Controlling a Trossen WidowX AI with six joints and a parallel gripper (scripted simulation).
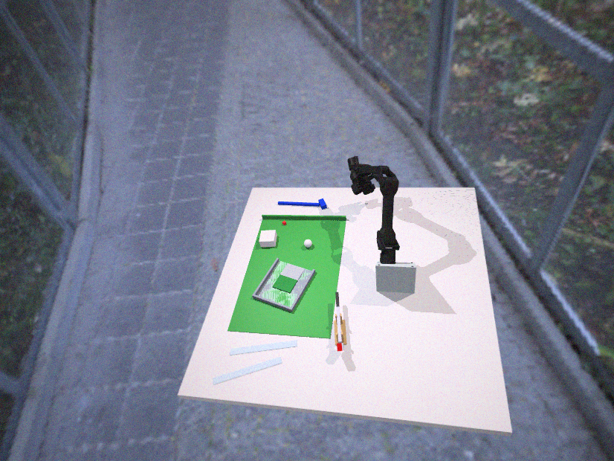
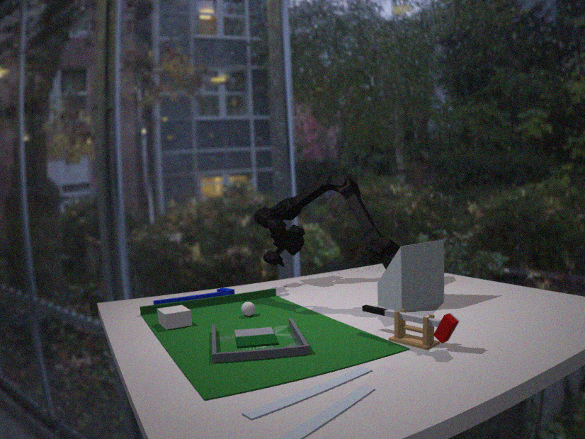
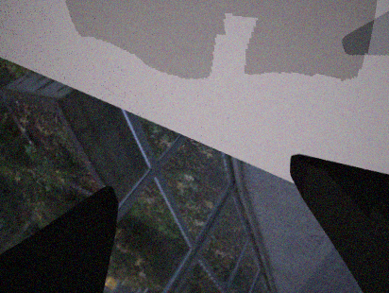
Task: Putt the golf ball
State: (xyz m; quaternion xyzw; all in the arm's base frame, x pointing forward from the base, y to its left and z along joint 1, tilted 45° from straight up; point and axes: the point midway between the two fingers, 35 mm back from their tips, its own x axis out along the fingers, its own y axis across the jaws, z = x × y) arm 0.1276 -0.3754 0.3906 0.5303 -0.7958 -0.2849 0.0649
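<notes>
Right now the white golf ball is 39 cm to the left of my gripper tip, 31 cm ahead of it and 7 cm below it. The rest, counted from my gripper tip: small red marker: 48 cm ahead, 24 cm to the left, 8 cm below; then blue putter: 41 cm ahead, 8 cm to the left, 8 cm below; then white block: 54 cm ahead, 37 cm to the left, 7 cm below.
</notes>
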